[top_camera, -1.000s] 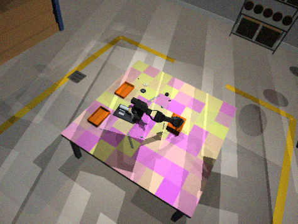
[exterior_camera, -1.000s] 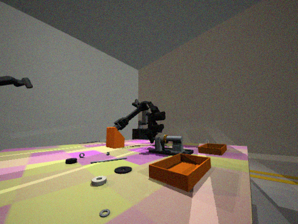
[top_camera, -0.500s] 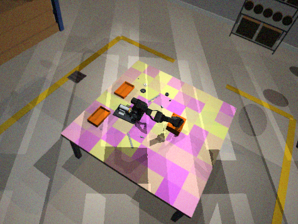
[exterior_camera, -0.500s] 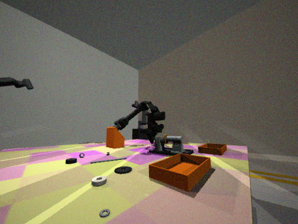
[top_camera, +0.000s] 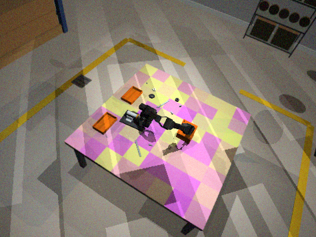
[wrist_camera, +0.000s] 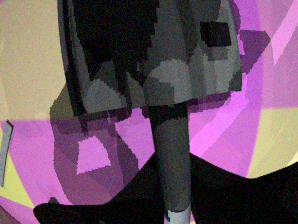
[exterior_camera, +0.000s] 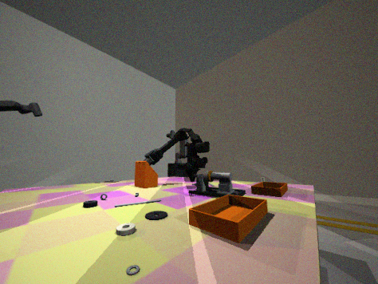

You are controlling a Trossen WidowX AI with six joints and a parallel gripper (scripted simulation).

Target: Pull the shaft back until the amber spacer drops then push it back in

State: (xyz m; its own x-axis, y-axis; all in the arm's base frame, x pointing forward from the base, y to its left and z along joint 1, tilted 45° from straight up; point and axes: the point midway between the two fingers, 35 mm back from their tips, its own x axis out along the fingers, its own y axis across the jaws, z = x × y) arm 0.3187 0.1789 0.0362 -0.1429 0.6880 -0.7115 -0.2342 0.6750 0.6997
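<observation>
Now: the grey shaft 60 mm ahead of my gripper tip, 20 mm to the left of it and 30 mm above it. Also, from my gripper tip: black disc (220 mm ahead, 320 mm to the right, 40 mm below); amber spacer (110 mm ahead, 30 mm to the left, 30 mm above).
</observation>
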